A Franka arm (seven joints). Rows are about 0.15 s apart.
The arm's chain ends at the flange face. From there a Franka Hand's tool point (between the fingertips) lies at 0.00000 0.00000 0.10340 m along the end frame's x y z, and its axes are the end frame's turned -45 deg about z.
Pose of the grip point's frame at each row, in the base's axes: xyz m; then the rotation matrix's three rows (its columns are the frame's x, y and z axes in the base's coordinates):
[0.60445, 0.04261, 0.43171], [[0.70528, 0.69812, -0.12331], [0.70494, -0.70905, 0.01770], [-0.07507, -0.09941, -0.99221]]
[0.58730, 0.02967, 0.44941], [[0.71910, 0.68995, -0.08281], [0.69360, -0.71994, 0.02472], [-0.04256, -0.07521, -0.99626]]
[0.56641, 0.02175, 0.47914], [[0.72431, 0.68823, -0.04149], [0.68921, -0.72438, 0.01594], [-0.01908, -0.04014, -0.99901]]
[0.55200, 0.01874, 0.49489], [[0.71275, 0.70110, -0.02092], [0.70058, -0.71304, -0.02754], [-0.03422, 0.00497, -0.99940]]
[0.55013, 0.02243, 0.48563], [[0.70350, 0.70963, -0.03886], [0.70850, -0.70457, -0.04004], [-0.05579, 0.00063, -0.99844]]
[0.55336, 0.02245, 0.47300], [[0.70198, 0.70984, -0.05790], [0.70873, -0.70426, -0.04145], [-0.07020, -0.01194, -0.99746]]
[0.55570, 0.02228, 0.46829], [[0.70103, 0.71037, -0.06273], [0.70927, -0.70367, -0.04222], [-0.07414, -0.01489, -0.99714]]
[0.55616, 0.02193, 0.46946], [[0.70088, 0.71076, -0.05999], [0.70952, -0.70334, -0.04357], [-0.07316, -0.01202, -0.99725]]
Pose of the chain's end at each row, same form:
[0.61720, 0.04078, 0.53430], [[0.99235, -0.00506, -0.12331], [-0.00291, -0.99984, 0.01770], [-0.12338, -0.01721, -0.99221]]
[0.59586, 0.02711, 0.55242], [[0.99635, -0.02061, -0.08281], [-0.01863, -0.99952, 0.02472], [-0.08328, -0.02309, -0.99626]]
[0.57070, 0.02010, 0.58244], [[0.99882, -0.02551, -0.04149], [-0.02487, -0.99956, 0.01594], [-0.04187, -0.01489, -0.99901]]
[0.55416, 0.02159, 0.59823], [[0.99974, -0.00824, -0.02092], [-0.00881, -0.99958, -0.02754], [-0.02068, 0.02771, -0.99940]]
[0.55415, 0.02657, 0.58887], [[0.99923, 0.00433, -0.03886], [0.00278, -0.99919, -0.04004], [-0.03900, 0.03989, -0.99844]]
[0.55935, 0.02674, 0.57614], [[0.99831, 0.00556, -0.05790], [0.00316, -0.99913, -0.04145], [-0.05808, 0.04120, -0.99746]]
[0.56219, 0.02665, 0.57139], [[0.99801, 0.00660, -0.06273], [0.00396, -0.99910, -0.04222], [-0.06295, 0.04190, -0.99714]]
[0.56236, 0.02644, 0.57258], [[0.99818, 0.00699, -0.05999], [0.00437, -0.99904, -0.04357], [-0.06023, 0.04323, -0.99725]]

